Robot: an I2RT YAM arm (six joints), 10 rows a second.
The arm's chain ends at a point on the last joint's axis. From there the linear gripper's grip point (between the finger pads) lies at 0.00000 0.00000 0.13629 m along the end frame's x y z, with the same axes.
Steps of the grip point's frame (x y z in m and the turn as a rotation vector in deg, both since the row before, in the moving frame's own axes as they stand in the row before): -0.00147, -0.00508, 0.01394, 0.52, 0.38, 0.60; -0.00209, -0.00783, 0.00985, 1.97, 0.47, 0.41; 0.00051, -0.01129, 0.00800, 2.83, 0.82, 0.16; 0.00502, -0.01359, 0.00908, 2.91, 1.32, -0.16; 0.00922, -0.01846, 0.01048, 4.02, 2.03, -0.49; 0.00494, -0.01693, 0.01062, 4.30, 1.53, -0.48; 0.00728, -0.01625, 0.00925, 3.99, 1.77, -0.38; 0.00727, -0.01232, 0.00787, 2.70, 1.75, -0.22
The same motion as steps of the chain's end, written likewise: -0.00238, -0.00385, 0.01395, 0.52, 0.38, 0.60; -0.00322, -0.00315, 0.00994, 1.97, 0.47, 0.41; -0.00145, -0.00456, 0.00818, 2.83, 0.82, 0.16; 0.00189, -0.00667, 0.00929, 2.91, 1.32, -0.16; 0.00444, -0.00889, 0.01090, 4.02, 2.03, -0.49; 0.00135, -0.00670, 0.01105, 4.30, 1.53, -0.48; 0.00311, -0.00675, 0.00965, 3.99, 1.77, -0.38; 0.00312, -0.00589, 0.00808, 2.70, 1.75, -0.22
